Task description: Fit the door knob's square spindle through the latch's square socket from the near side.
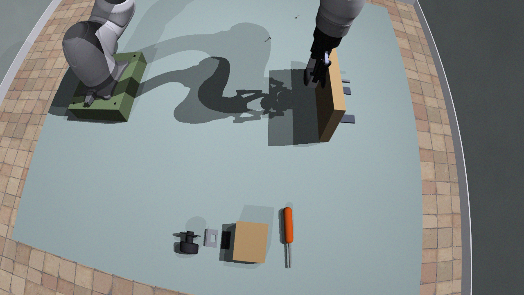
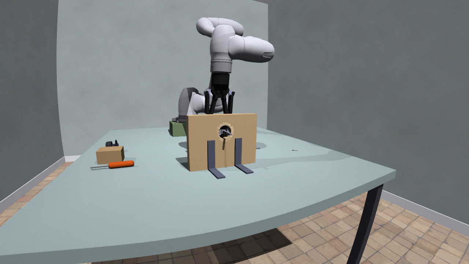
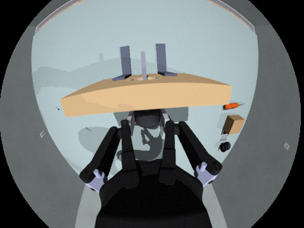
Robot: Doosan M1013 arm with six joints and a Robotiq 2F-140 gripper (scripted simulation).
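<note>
My gripper is now 6 cm short of the latch socket, 3 cm above it and 1 cm to the right of it. From my hand the other things lie so: orange-handled screwdriver 48 cm to the right, 16 cm below, 4 cm ahead; wooden block 51 cm to the right, 14 cm below, 7 cm behind; upright wood panel 6 cm ahead, 5 cm below, 1 cm to the left.
</note>
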